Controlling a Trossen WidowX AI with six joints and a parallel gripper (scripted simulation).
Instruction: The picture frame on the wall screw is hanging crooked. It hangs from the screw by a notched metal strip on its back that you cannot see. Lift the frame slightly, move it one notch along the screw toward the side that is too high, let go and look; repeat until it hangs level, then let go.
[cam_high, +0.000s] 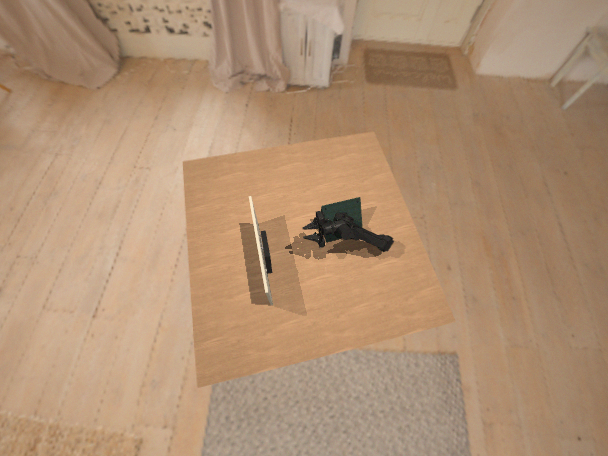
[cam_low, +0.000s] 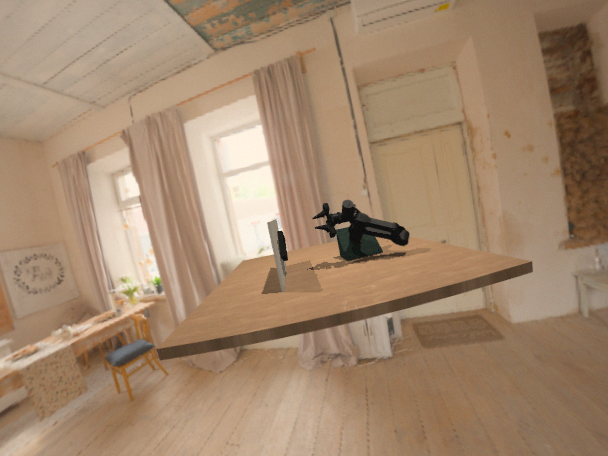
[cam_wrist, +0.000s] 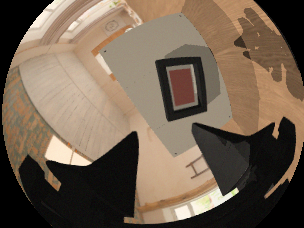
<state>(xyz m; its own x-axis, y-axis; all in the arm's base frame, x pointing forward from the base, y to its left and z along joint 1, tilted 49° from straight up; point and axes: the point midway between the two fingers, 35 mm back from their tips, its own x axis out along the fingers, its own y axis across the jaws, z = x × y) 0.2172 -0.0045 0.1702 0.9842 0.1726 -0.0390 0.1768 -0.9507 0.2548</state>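
The picture frame lies 190 mm ahead of my gripper tip, 90 mm below it and 40 mm to the left of it. Also, from my gripper tip: wall panel (200 mm ahead, 100 mm below, 40 mm to the left).
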